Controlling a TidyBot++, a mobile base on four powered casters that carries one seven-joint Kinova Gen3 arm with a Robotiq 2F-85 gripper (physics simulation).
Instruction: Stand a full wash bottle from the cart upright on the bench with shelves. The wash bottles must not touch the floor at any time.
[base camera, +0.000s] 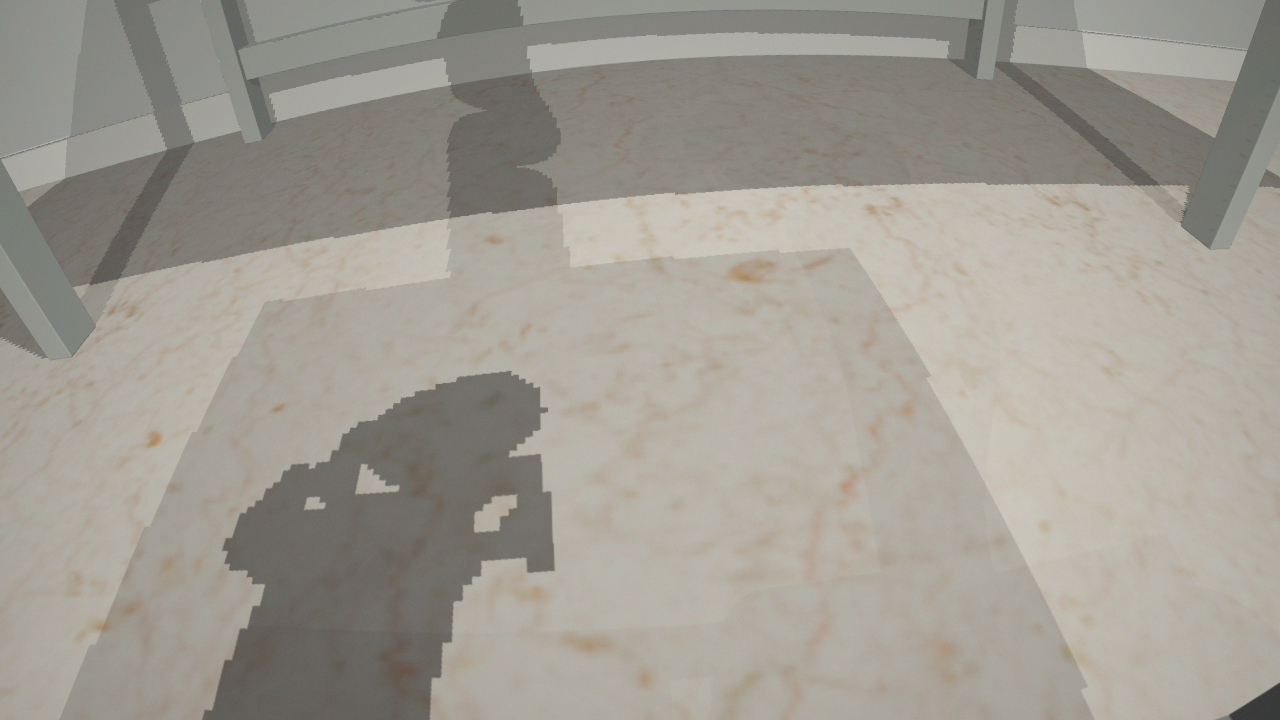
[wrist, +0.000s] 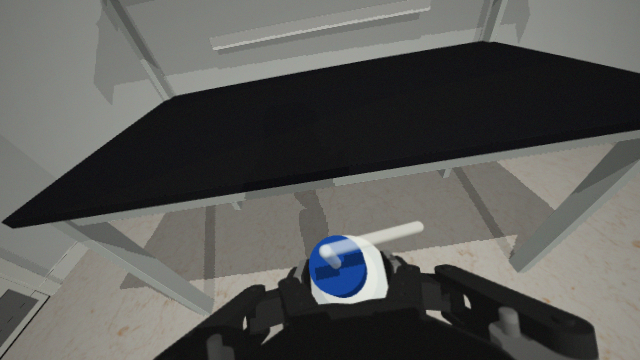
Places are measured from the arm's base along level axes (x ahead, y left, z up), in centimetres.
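Where they show: gripper, fingertip midpoint: (wrist: 345, 267).
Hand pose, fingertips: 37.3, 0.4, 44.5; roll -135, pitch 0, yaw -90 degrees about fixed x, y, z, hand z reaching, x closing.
Observation:
After its pixels a point has its place, as x, y, z.
My gripper (wrist: 345, 267) @(37.3, 0.4, 44.5) is shut on a wash bottle (wrist: 376, 280) @(35.4, -1.5, 46.1), at the bottom middle of the wrist view. The bottle has a white body, a blue cap and a pale spout pointing right. Its lower part is hidden by the gripper. The bench (wrist: 320, 120) @(80.8, 1.6, 36.5) has a black top and grey legs. In the wrist view the bottle shows below the bench's front edge, over the floor in front of it. In the base camera view bench legs (base camera: 1239, 152) @(66.7, -73.5, -27.1) show, and neither gripper nor bottle shows.
A rear crossbar (base camera: 608, 22) @(140.0, -0.7, -31.1) joins the bench's back legs. Grey uprights (wrist: 145, 55) @(130.7, 71.2, 54.8) rise at the back of the bench top, with a pale rail (wrist: 320, 27) @(132.2, -3.0, 52.4) on the wall behind. A pale-framed dark panel (wrist: 20, 312) @(66.3, 167.8, -32.4) is at the lower left. Shadows fall on the marbled floor (base camera: 716, 402) @(47.2, -6.3, -39.6).

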